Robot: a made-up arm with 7 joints.
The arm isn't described. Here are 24 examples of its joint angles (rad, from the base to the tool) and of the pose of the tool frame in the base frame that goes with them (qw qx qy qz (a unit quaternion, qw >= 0); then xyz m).
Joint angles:
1: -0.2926 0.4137 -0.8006 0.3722 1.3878 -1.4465 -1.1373
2: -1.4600 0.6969 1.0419 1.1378 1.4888 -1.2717 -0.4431
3: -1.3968 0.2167 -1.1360 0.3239 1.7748 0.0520 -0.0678
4: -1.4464 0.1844 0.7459 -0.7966 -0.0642 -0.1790 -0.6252
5: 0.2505 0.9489 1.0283 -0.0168 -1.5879 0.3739 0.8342
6: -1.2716 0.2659 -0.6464 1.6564 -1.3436 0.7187 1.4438
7: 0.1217 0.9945 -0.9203 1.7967 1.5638 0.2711 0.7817
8: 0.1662 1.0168 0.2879 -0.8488 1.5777 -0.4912 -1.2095
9: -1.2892 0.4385 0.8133 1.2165 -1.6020 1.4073 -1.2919
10: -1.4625 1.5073 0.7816 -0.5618 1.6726 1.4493 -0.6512
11: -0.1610 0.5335 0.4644 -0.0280 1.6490 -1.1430 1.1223
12: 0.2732 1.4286 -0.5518 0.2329 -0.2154 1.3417 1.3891
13: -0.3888 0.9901 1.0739 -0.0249 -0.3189 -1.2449 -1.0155
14: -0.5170 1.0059 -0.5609 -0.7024 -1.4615 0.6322 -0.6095
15: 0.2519 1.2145 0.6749 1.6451 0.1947 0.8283 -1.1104
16: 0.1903 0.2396 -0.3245 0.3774 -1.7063 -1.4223 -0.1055
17: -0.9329 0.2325 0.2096 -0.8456 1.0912 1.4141 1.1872
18: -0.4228 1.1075 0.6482 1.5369 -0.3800 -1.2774 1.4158
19: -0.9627 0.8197 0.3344 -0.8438 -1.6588 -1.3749 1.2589
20: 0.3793 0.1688 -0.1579 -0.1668 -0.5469 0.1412 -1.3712
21: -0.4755 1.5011 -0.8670 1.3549 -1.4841 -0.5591 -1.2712
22: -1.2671 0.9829 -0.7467 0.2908 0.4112 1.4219 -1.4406
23: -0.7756 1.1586 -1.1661 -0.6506 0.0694 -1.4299 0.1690
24: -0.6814 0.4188 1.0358 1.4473 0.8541 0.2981 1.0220
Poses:
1: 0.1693 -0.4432 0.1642 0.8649 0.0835 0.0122 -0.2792
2: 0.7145 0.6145 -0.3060 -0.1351 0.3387 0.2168 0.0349
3: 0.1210 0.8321 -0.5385 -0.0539 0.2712 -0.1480 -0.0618
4: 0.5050 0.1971 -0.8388 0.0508 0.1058 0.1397 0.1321
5: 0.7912 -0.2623 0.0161 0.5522 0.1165 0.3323 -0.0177
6: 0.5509 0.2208 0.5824 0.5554 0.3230 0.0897 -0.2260
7: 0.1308 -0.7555 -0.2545 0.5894 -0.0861 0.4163 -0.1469
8: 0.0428 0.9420 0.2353 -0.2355 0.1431 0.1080 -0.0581
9: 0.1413 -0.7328 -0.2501 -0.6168 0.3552 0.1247 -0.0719
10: 0.3753 -0.0873 -0.3357 0.8596 -0.0543 0.1738 0.1450
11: 0.5542 0.6135 -0.5593 -0.0605 0.1908 0.1896 -0.1615
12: 0.0758 0.9237 0.2658 0.2654 0.0277 0.3402 -0.1686
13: 0.4604 0.7425 -0.4819 -0.0682 0.0897 0.2633 0.0820
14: 0.5806 -0.1651 0.2662 -0.7515 0.1660 0.0259 -0.0956
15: 0.4659 -0.3145 0.7265 0.3952 -0.1438 0.3985 -0.1002
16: 0.7811 -0.3056 -0.1734 0.5163 0.0424 0.1466 -0.2949
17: 0.3880 0.0356 -0.1164 0.9136 0.1807 0.1306 0.0422
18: 0.2987 0.1028 -0.4048 0.8581 0.0966 0.3961 -0.1003
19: 0.3018 -0.8781 -0.3584 -0.0974 0.1056 0.1575 0.1026
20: 0.7174 -0.3519 0.1046 -0.5921 0.0810 0.0794 -0.2626
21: 0.9194 0.2583 0.2617 -0.1396 0.1213 0.4330 -0.0271
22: 0.7454 0.2793 0.5931 -0.1211 0.3276 0.1714 0.0056
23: 0.4486 -0.0879 -0.5750 -0.6786 0.0999 0.0425 -0.0738
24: 0.5767 0.3728 0.4723 0.5527 0.1783 0.2258 -0.3220
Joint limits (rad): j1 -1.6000..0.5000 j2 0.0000..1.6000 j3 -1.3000..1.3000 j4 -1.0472..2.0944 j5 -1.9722..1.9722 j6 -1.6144..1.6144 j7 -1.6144..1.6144
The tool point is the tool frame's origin. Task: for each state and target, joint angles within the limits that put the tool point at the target. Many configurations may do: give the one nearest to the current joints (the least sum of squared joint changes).
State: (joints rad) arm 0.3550 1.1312 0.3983 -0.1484 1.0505 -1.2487 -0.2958
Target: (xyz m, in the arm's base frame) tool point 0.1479 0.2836 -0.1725
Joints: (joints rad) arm 0.0496 0.9912 0.2942 0.4001 1.1996 -0.9400 -0.2958
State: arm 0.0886 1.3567 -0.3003 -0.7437 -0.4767 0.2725 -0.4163
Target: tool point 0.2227 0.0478 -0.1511
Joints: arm -0.4367 0.7575 -0.5538 -0.3106 -0.4746 0.3273 -0.4163
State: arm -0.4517 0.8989 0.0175 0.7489 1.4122 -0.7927 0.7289
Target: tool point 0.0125 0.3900 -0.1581
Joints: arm 0.1656 1.3073 -0.0333 1.0848 1.4887 -1.0293 0.7289
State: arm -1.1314 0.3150 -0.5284 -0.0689 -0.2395 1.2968 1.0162
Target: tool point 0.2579 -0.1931 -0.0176
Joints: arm -1.6000 0.0000 -1.0298 0.3502 -0.2804 0.6288 1.0162
